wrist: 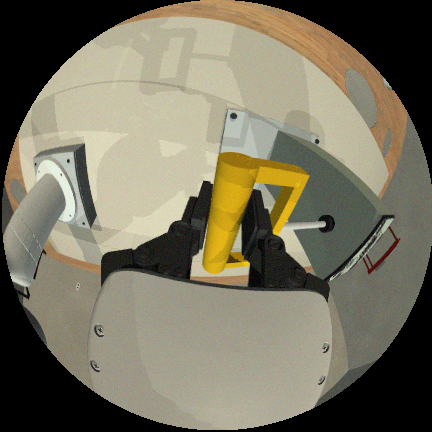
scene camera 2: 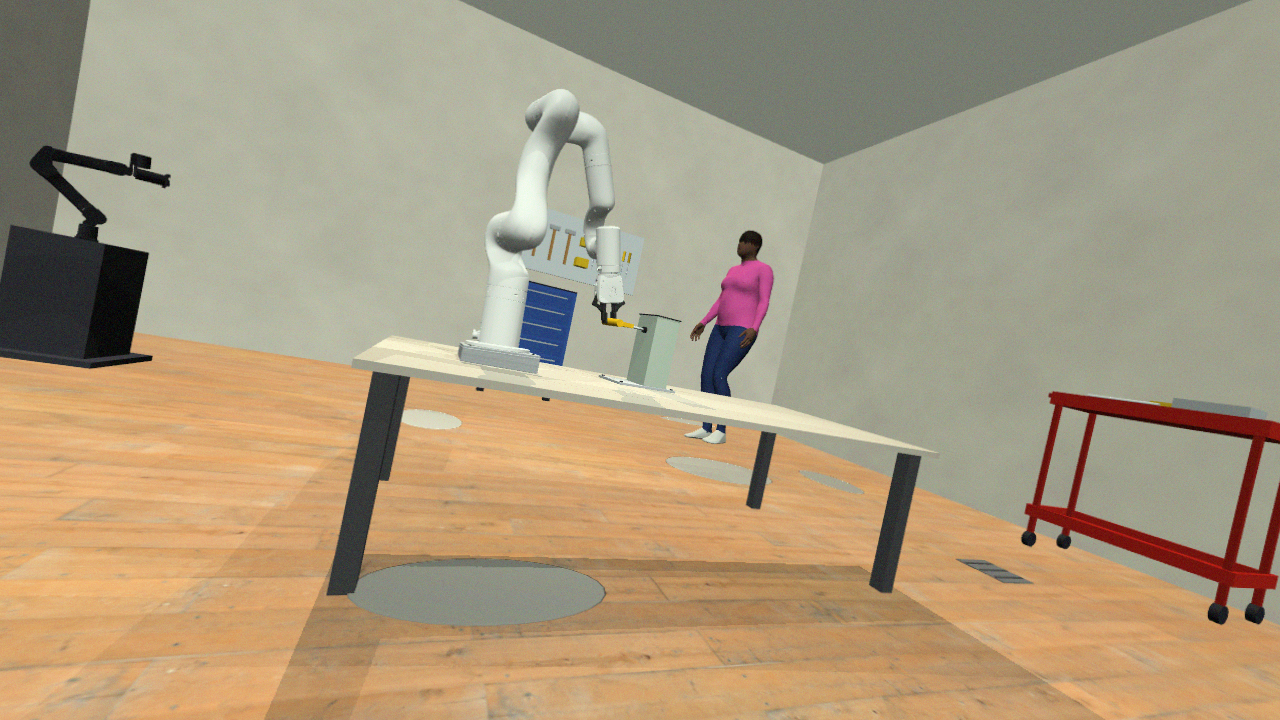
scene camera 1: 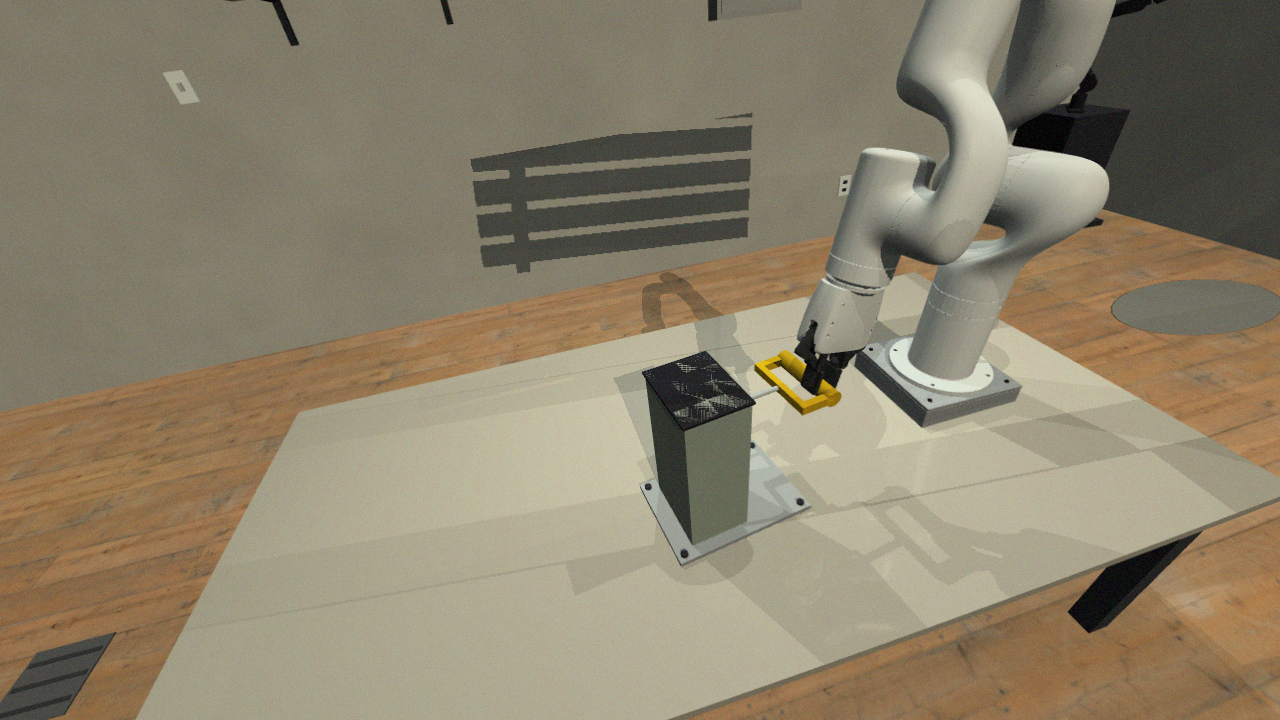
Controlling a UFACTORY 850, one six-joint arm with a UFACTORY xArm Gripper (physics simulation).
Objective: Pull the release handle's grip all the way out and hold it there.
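Note:
The release handle's yellow grip (scene camera 1: 796, 398) (scene camera 2: 621, 323) (wrist: 231, 200) is a rectangular frame with a round bar on the side away from the post. A thin pale rod (scene camera 1: 765, 392) (wrist: 306, 226) runs from the frame into a black collar (wrist: 326, 223) on the grey-green post (scene camera 1: 718, 474) (scene camera 2: 653, 351) (wrist: 340, 185). A length of rod shows between frame and post. My gripper (scene camera 1: 819, 380) (scene camera 2: 610, 317) (wrist: 228, 200) is shut on the round bar, one black finger on each side of it. The grip is held above the table, beside the post's upper part.
The post stands on a pale bolted plate (scene camera 1: 774, 503) on the table (scene camera 1: 402, 501) (scene camera 2: 769, 419). The arm's grey base (scene camera 1: 930, 407) (scene camera 2: 498, 358) (wrist: 87, 200) is close behind the gripper. A person in pink (scene camera 2: 742, 295) stands beyond the table; a red cart (scene camera 2: 1154, 540) is at the right.

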